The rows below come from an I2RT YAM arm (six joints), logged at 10 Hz.
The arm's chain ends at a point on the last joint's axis. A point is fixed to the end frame.
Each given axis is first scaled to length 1.
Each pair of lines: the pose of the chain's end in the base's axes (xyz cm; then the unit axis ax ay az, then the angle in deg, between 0 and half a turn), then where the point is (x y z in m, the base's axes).
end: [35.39, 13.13, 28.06, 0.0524, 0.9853, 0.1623, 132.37]
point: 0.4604 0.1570 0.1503
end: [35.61, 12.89, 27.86, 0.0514, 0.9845, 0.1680, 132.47]
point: 0.4624 0.1565 0.1485
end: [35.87, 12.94, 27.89, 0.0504, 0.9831, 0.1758, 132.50]
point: 0.4650 0.1594 0.1493
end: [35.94, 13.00, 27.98, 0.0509, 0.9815, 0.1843, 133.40]
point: 0.4637 0.1629 0.1493
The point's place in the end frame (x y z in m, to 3 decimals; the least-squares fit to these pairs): 0.027 -0.019 0.167
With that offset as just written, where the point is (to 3 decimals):
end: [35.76, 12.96, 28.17, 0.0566, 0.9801, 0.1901, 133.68]
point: 0.461 0.164 0.151
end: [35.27, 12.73, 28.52, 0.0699, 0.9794, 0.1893, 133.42]
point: 0.457 0.160 0.155
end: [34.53, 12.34, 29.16, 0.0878, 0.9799, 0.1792, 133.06]
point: 0.451 0.152 0.161
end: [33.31, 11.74, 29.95, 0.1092, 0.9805, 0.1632, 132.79]
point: 0.439 0.139 0.168
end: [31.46, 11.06, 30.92, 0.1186, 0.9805, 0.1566, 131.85]
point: 0.423 0.129 0.179
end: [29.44, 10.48, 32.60, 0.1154, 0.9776, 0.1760, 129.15]
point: 0.409 0.128 0.202
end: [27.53, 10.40, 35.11, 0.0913, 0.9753, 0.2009, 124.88]
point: 0.399 0.134 0.238
